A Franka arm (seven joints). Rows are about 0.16 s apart.
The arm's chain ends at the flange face. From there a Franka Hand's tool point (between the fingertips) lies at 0.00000 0.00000 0.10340 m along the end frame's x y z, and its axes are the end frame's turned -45 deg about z.
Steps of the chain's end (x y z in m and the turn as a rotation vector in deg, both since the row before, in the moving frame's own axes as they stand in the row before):
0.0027 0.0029 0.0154 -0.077 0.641 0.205
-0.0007 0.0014 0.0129 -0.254 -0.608 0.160
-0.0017 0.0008 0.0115 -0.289 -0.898 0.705
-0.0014 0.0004 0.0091 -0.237 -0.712 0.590
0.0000 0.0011 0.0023 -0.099 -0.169 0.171
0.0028 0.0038 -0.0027 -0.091 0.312 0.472
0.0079 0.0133 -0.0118 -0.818 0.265 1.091
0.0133 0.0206 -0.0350 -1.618 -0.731 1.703
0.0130 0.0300 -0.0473 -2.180 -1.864 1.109
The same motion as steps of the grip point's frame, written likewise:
0.0006 0.0049 0.0154 -0.508 0.399 0.205
-0.0026 0.0000 0.0129 0.250 -0.610 0.160
-0.0033 -0.0014 0.0115 0.431 -0.839 0.705
-0.0025 -0.0013 0.0091 0.336 -0.671 0.590
-0.0011 0.0007 0.0023 0.049 -0.190 0.171
-0.0004 0.0052 -0.0027 -0.285 0.156 0.472
-0.0045 0.0164 -0.0118 -0.766 -0.391 1.091
-0.0082 0.0251 -0.0350 -0.627 -1.661 1.703
-0.0172 0.0308 -0.0474 -0.223 -2.860 1.109

